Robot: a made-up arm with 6 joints. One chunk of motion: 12 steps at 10 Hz.
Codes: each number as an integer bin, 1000 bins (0 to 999) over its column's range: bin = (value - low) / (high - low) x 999, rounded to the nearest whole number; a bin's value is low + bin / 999 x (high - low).
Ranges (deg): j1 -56..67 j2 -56..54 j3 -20..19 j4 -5..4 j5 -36..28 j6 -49..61
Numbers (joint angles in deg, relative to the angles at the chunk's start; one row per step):
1: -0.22 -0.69 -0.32 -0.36 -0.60 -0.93
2: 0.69 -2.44 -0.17 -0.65 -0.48 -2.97
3: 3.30 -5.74 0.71 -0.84 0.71 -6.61
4: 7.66 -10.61 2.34 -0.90 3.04 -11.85
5: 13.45 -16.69 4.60 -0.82 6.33 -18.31
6: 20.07 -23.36 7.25 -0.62 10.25 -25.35
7: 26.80 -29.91 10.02 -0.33 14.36 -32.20
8: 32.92 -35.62 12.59 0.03 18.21 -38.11
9: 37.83 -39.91 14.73 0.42 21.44 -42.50
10: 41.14 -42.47 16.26 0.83 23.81 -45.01
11: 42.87 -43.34 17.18 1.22 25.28 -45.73
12: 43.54 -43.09 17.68 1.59 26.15 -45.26
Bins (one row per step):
1: 453 502 504 515 553 437
2: 460 486 508 483 554 418
3: 482 456 530 462 573 385
4: 517 412 572 455 609 337
5: 564 357 630 464 661 279
6: 618 296 698 486 722 215
7: 672 237 769 518 786 153
8: 722 185 835 558 846 99
9: 762 146 890 602 897 59
10: 789 123 929 647 934 36
11: 803 115 952 690 957 30
12: 808 117 965 731 970 34

